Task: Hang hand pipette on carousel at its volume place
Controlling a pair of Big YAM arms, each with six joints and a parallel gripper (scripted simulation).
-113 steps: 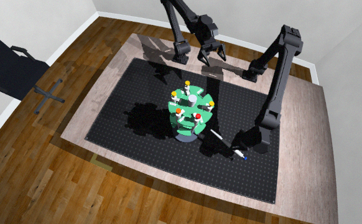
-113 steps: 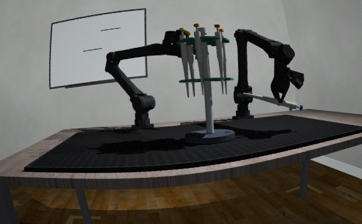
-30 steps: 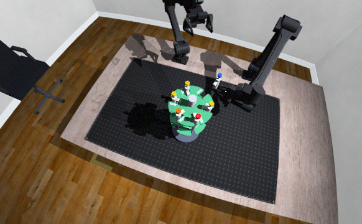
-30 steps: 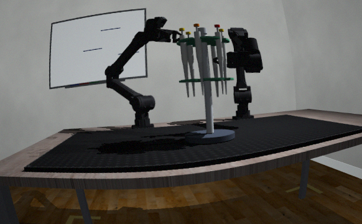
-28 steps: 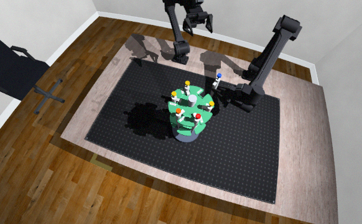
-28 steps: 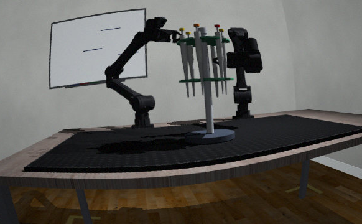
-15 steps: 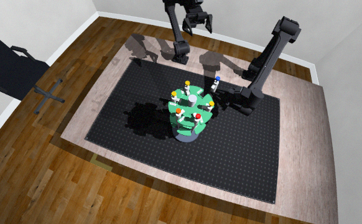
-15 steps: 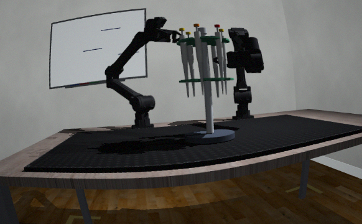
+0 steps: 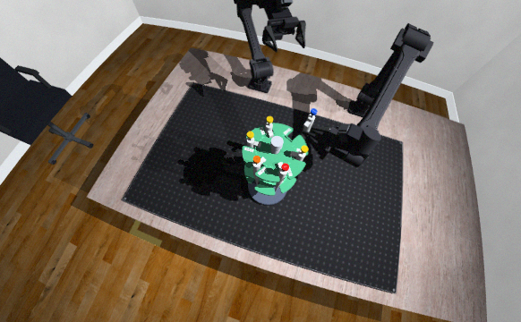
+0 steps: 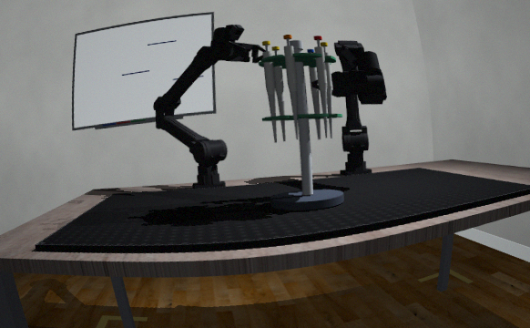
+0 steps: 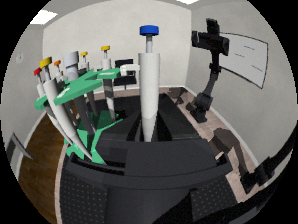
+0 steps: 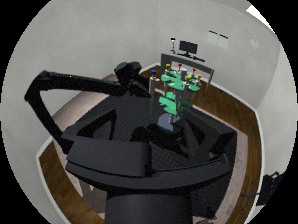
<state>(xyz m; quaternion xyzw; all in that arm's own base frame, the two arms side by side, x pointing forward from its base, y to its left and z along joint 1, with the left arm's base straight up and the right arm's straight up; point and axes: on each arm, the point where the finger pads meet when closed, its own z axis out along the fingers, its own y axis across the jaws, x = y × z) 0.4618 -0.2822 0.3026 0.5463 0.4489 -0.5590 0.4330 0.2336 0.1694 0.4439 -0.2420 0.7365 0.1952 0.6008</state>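
Now: left hand 120 mm short of the yellow-button pipette, 20 mm to the left of it and 20 mm above it. Also, from my left hand: blue-button pipette (10 mm to the right, 10 mm below, 10 mm ahead).
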